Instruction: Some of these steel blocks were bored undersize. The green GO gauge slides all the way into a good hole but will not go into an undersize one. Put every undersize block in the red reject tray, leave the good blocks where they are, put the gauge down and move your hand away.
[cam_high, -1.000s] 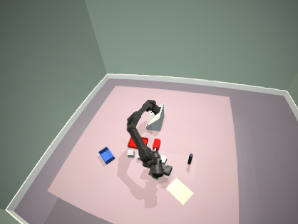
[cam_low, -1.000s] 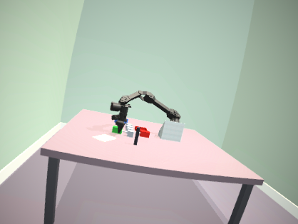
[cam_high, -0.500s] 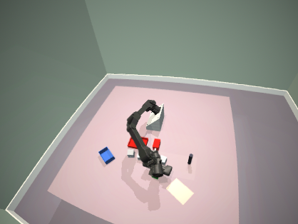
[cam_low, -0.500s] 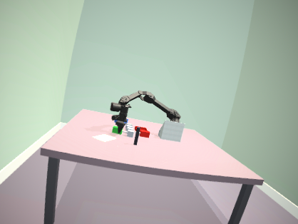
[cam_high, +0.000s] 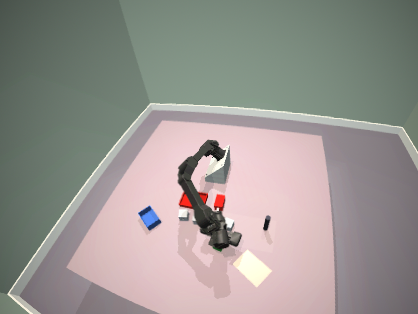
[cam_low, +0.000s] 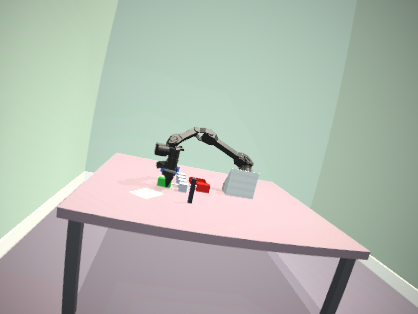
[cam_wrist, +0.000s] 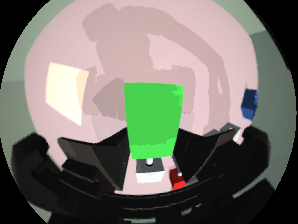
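Now: gripper tip 10 mm past the green GO gauge and 20 mm below it. The rest, counted from my gripper tip: blue tray: 20 mm behind, 410 mm to the right; small red piece: 170 mm behind, 60 mm to the right, 10 mm above; cream sheet: 100 mm ahead, 170 mm to the left, 10 mm below.
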